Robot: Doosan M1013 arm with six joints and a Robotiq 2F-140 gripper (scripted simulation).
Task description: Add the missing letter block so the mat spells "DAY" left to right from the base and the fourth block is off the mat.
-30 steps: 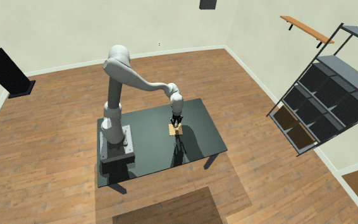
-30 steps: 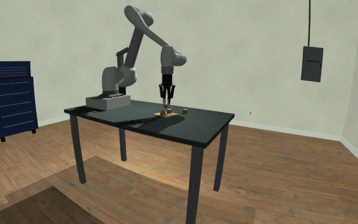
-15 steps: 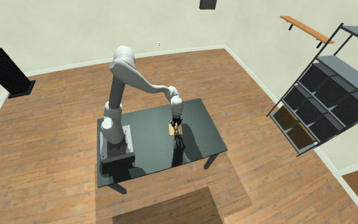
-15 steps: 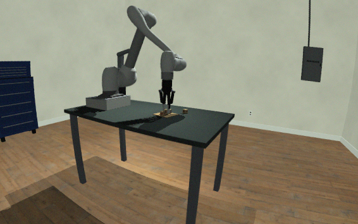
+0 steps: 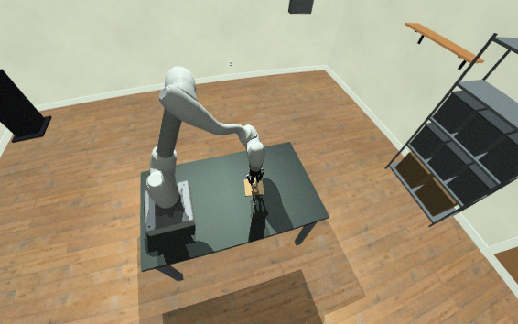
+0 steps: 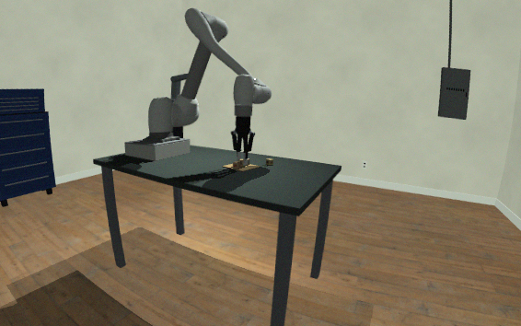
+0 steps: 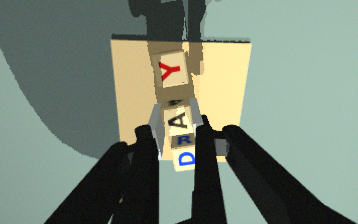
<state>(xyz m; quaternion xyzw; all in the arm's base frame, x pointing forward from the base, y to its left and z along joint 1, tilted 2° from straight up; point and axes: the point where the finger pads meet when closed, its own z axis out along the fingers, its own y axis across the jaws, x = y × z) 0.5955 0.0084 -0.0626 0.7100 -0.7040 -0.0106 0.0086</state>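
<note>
Right now the tan mat is 40 mm below my hand. From my hand the other things lie so: blue D block: 50 mm to the left, 30 mm below; red Y block: 50 mm to the right, 30 mm below.
</note>
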